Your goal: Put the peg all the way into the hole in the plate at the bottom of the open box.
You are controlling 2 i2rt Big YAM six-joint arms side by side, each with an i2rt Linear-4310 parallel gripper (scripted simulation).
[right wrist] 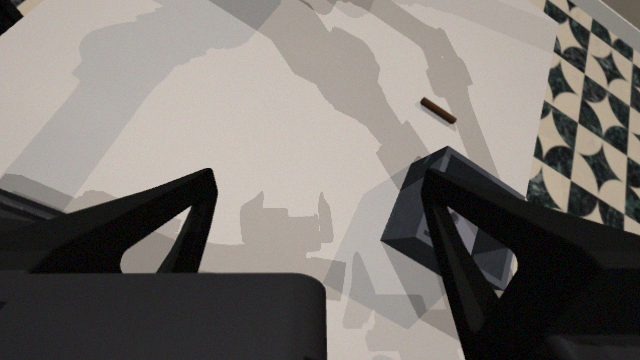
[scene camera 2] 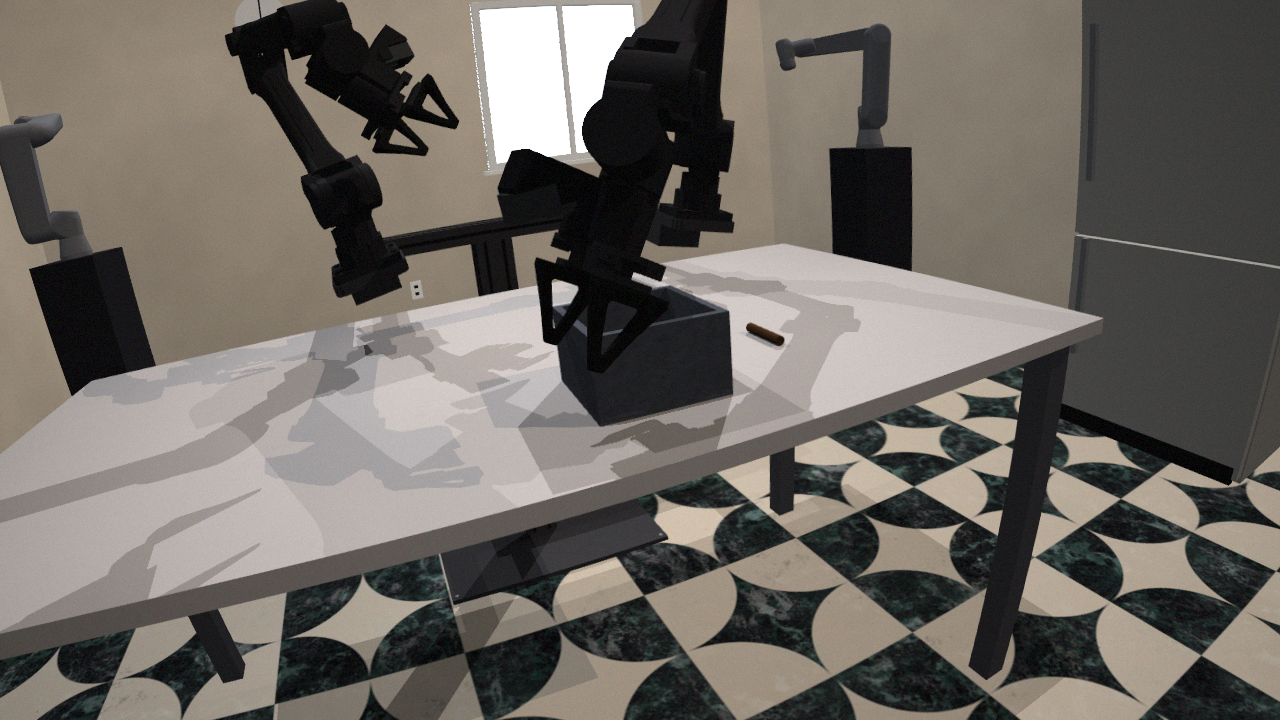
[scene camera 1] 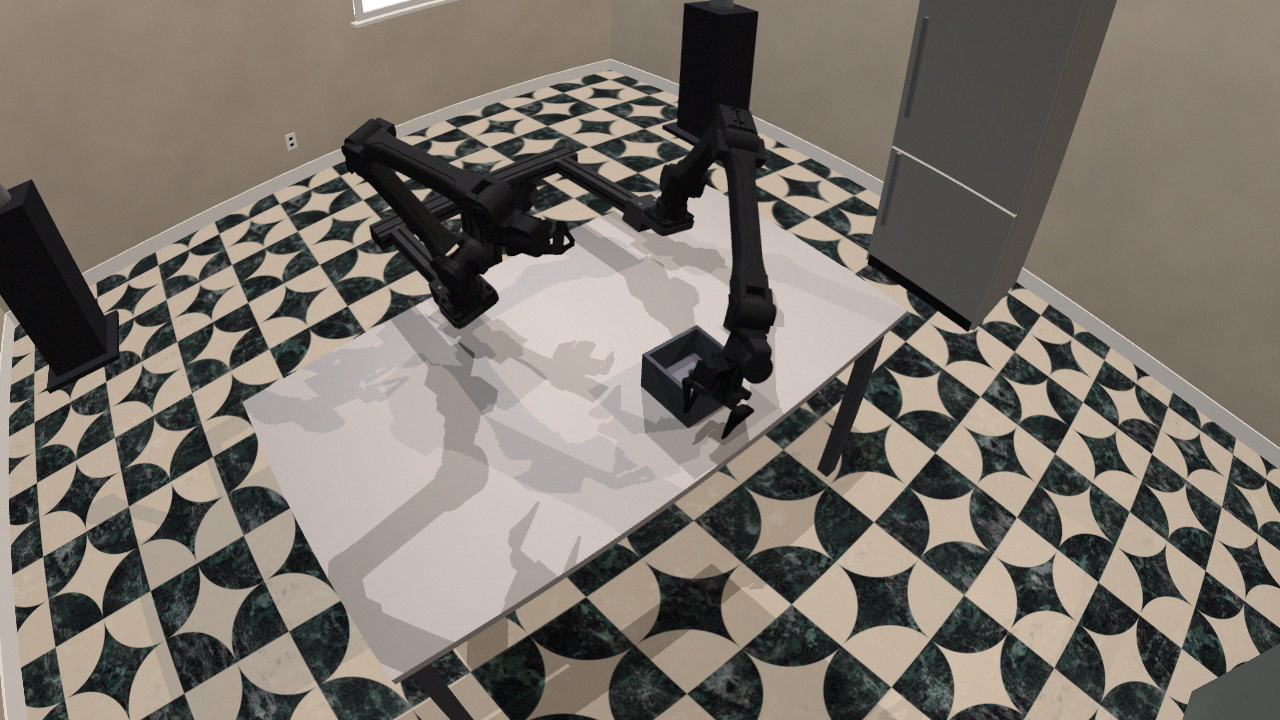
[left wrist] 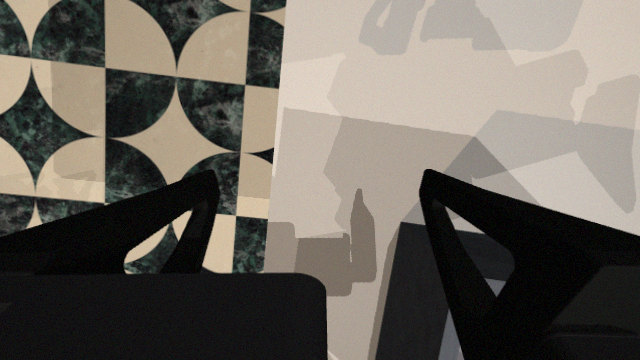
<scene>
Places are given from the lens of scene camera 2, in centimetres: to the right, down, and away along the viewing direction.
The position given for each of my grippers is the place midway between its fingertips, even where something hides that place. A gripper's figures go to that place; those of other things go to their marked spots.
my left gripper (scene camera 2: 570, 356): -6, 0, 56
my right gripper (scene camera 2: 441, 139): -28, -31, 85
dark box (scene camera 2: 675, 362): 4, 0, 69
</scene>
